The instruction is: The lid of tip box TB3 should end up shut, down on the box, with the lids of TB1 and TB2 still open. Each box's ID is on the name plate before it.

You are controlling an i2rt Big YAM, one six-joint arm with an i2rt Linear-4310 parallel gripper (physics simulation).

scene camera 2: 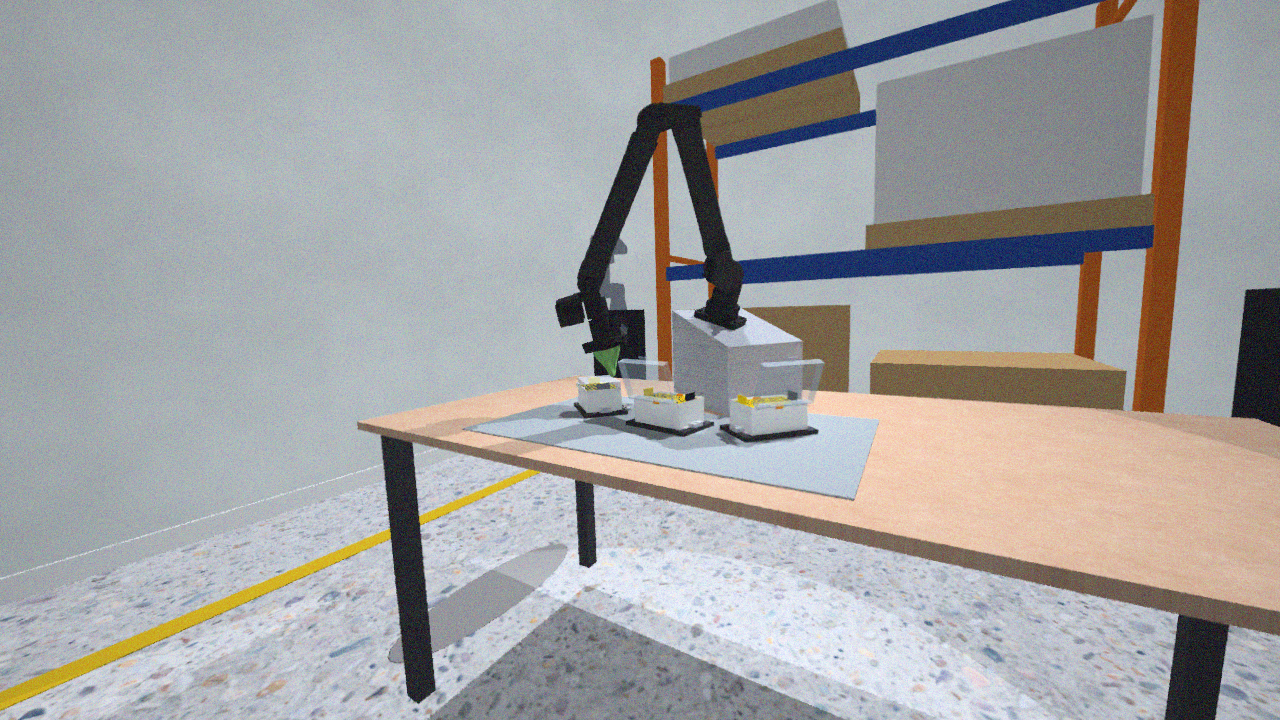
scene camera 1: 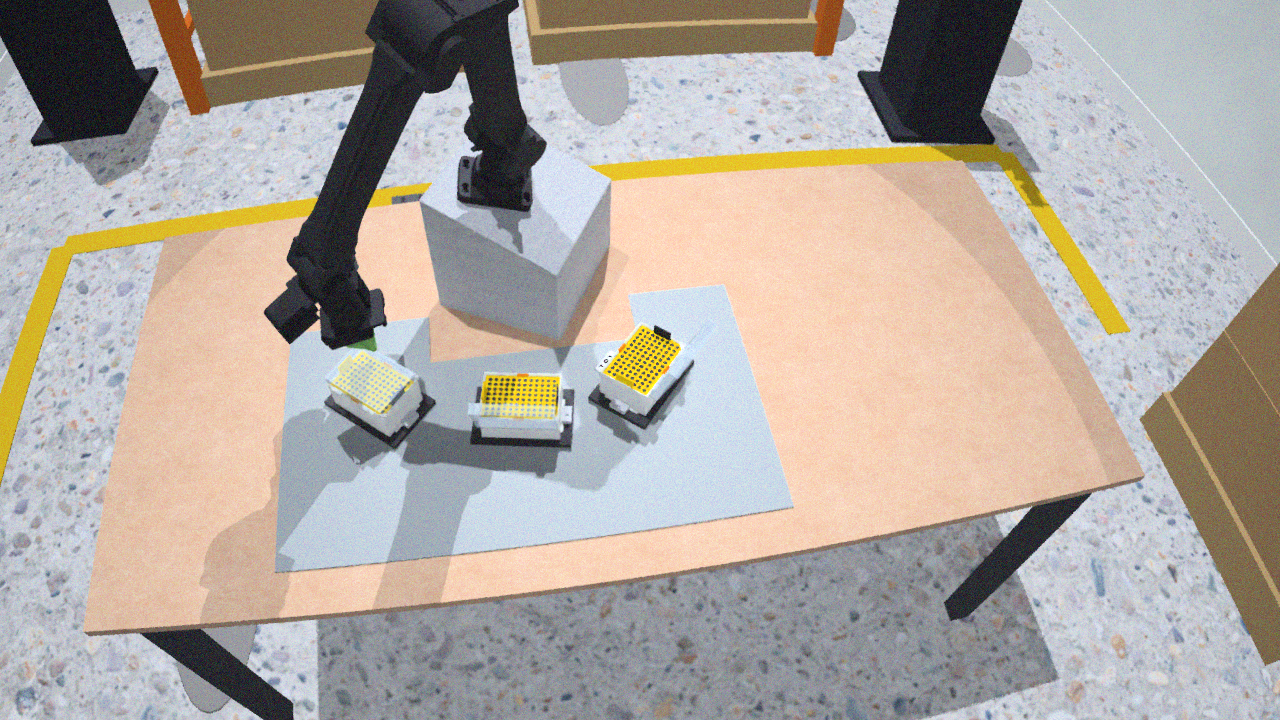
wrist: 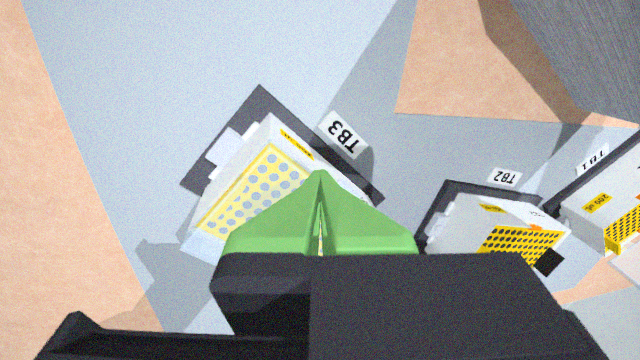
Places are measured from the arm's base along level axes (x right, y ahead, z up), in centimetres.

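Where they show: gripper, between the fingertips: point(scene camera 2: 613, 376) point(scene camera 1: 375, 347) point(wrist: 320, 179); arm's base, origin of its link: point(scene camera 2: 719, 320) point(scene camera 1: 493, 186).
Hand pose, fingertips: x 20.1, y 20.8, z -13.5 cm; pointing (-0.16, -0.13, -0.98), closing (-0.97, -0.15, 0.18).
Things, the pixels of their top centre, and the offset from my fingertips. "pt": a spot on its surface instead. Level surfaces: height alone.
- Tip box TB3, centre of its top: point(wrist: 313, 238) point(scene camera 1: 374, 370) point(scene camera 2: 603, 378) dx -0.2, dy +4.4, dz +0.0 cm
- Tip box TB2, a spot on its surface: point(scene camera 1: 521, 429) pt dx -22.9, dy +16.0, dz -1.1 cm
- Tip box TB1, centre of its top: point(scene camera 1: 637, 352) point(scene camera 2: 764, 397) dx -41.3, dy +3.2, dz -1.2 cm
- grey-blue mat, height of its surface: dz -7.8 cm
- wooden table, height of its surface: dz -8.0 cm
Tip box TB3 point(scene camera 1: 391, 415) point(scene camera 2: 598, 399) point(wrist: 272, 125) is white with a yellow tip rack. Its clear lid point(scene camera 1: 371, 379) point(scene camera 2: 597, 382) lies down over the rack; whether its edge is fully seated is too small to tell. Tip box TB2 point(scene camera 1: 521, 430) point(scene camera 2: 668, 412) is in the middle, its clear lid point(scene camera 2: 646, 374) standing open. Tip box TB1 point(scene camera 1: 620, 394) point(scene camera 2: 768, 418) is beyond it, its clear lid point(scene camera 2: 792, 379) also standing open. My gripper point(scene camera 1: 368, 347) point(scene camera 2: 613, 372) point(wrist: 320, 179) is shut and empty, its green tips close above TB3's name-plate side; contact cannot be told.
The boxes sit on dark bases on a grey-blue mat point(scene camera 1: 626, 501) point(scene camera 2: 832, 465) on the wooden table point(scene camera 1: 895, 358) point(scene camera 2: 1029, 483). The grey pedestal point(scene camera 1: 501, 277) point(scene camera 2: 760, 367) under my arm stands behind them. Name plates TB3 point(wrist: 342, 135) and TB2 point(wrist: 505, 176) show in the wrist view.
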